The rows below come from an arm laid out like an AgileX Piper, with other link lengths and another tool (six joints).
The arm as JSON. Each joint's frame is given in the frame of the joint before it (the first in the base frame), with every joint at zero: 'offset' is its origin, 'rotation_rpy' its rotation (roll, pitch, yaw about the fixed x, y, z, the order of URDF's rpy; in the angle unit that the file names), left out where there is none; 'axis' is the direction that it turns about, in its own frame. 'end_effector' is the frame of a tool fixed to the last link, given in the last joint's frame.
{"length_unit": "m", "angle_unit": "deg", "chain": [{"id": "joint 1", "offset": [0.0, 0.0, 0.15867], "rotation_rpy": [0.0, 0.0, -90.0], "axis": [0.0, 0.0, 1.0]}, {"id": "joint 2", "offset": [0.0, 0.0, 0.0], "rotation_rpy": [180.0, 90.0, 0.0], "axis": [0.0, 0.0, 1.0]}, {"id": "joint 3", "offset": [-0.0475, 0.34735, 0.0], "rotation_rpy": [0.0, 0.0, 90.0], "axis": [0.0, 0.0, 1.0]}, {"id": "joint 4", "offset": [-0.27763, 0.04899, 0.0], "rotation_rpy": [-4.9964, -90.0, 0.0], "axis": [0.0, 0.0, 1.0]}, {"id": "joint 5", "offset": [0.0, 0.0, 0.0], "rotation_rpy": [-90.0, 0.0, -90.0], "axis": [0.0, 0.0, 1.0]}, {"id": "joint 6", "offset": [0.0, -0.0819, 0.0], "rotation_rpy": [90.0, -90.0, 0.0], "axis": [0.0, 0.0, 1.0]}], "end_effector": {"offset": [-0.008, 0.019, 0.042], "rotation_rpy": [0.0, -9.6, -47.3]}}
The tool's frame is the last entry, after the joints.
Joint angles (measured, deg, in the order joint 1, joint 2, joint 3, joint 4, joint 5, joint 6), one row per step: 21.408, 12.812, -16.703, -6.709, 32.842, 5.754; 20.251, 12.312, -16.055, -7.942, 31.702, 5.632; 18.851, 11.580, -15.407, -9.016, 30.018, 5.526; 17.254, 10.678, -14.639, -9.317, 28.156, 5.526; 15.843, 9.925, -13.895, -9.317, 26.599, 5.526; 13.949, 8.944, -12.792, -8.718, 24.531, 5.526; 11.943, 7.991, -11.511, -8.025, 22.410, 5.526; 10.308, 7.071, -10.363, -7.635, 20.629, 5.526; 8.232, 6.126, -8.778, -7.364, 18.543, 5.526; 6.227, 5.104, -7.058, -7.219, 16.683, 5.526; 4.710, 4.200, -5.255, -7.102, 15.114, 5.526; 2.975, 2.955, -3.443, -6.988, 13.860, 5.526; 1.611, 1.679, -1.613, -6.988, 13.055, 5.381; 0.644, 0.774, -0.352, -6.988, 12.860, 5.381
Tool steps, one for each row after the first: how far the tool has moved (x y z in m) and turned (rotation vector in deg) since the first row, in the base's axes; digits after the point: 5 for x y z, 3 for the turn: 0.00009, -0.00216, -0.00114, -0.918, -1.392, -1.154; -0.00035, -0.00435, -0.00092, -1.458, -3.429, -2.443; -0.00136, -0.00616, -0.00119, -1.172, -5.387, -3.827; -0.00225, -0.00751, -0.00220, -0.774, -6.854, -5.023; -0.00343, -0.00888, -0.00452, 0.228, -8.516, -6.576; -0.00442, -0.01026, -0.00801, 1.216, -10.043, -8.244; -0.00550, -0.01152, -0.01128, 1.841, -11.452, -9.622; -0.00624, -0.01314, -0.01689, 2.236, -12.816, -11.413; -0.00707, -0.01478, -0.02385, 2.410, -13.950, -13.169; -0.00753, -0.01594, -0.03217, 2.481, -14.609, -14.481; -0.00873, -0.01743, -0.04092, 2.509, -15.298, -16.050; -0.00981, -0.01858, -0.05073, 2.237, -15.598, -17.265; -0.01054, -0.01950, -0.05828, 2.080, -15.462, -18.204
